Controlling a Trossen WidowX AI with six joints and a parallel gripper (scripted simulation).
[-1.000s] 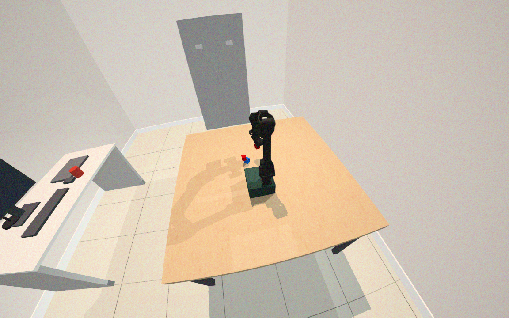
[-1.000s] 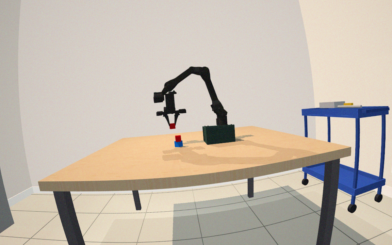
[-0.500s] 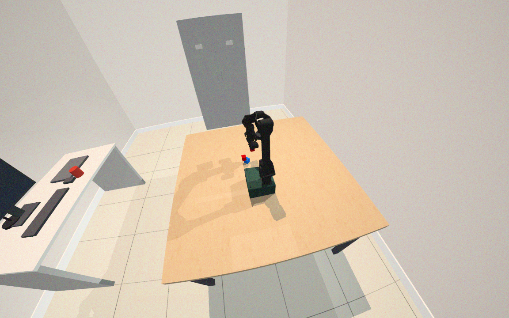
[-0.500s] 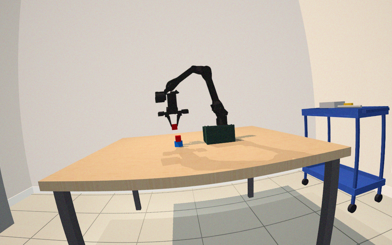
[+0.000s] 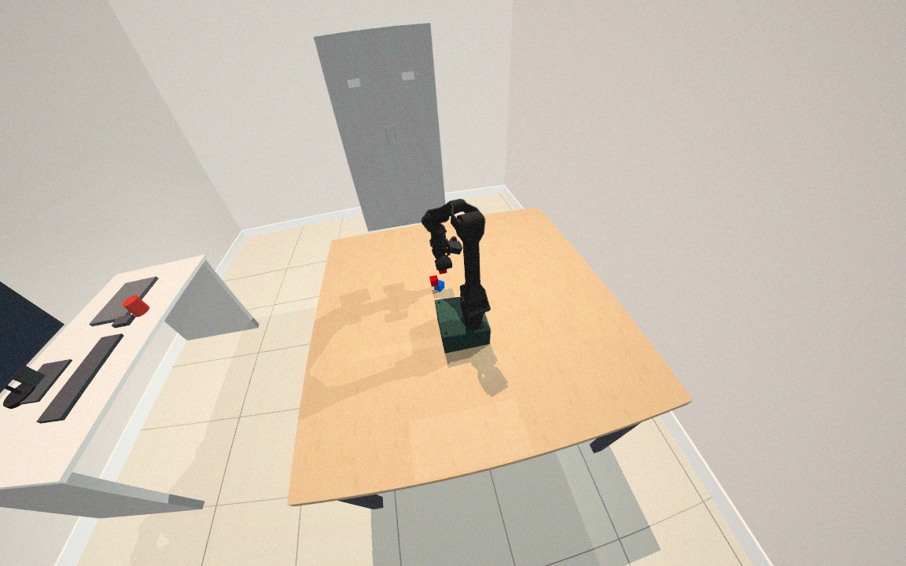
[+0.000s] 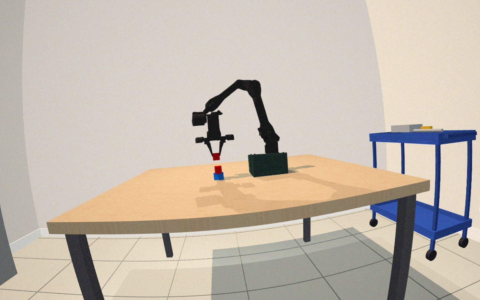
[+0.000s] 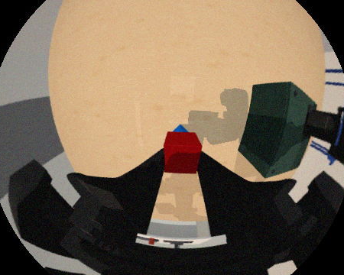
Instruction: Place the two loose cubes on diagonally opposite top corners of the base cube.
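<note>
Now: the blue cube 90 mm below my gripper tip, 20 mm to the left of it and 10 mm behind it.
</note>
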